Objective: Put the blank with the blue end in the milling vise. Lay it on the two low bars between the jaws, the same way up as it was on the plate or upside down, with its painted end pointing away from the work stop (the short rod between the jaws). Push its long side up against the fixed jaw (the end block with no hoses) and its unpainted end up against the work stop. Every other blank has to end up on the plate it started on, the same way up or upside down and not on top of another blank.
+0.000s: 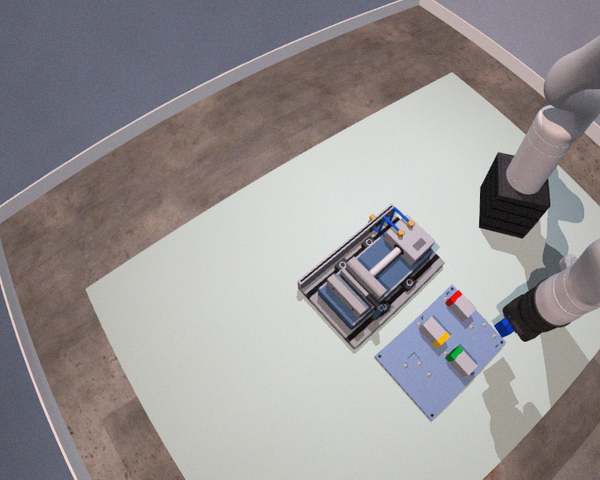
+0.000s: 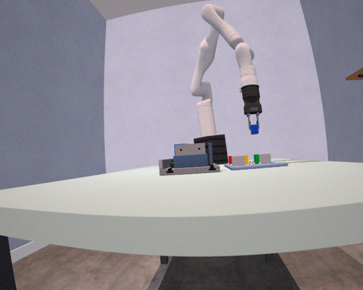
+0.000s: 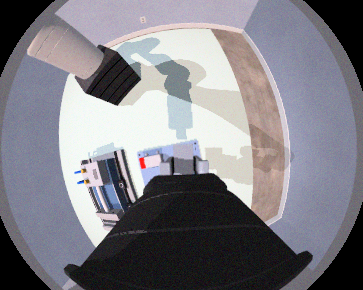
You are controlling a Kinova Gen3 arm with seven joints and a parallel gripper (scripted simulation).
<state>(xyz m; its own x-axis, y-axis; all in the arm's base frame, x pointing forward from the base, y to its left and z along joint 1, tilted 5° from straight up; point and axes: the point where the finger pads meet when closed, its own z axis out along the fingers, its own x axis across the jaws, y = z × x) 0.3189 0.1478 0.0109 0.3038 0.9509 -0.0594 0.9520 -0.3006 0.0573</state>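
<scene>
The blank with blue end lies 2 cm below my hand. Also, from my hand: green-ended blank: 9 cm ahead, 1 cm to the right, 14 cm below; blank with yellow end: 8 cm ahead, 10 cm to the right, 14 cm below; red-ended blank: 1 cm behind, 9 cm to the right, 14 cm below.
</scene>
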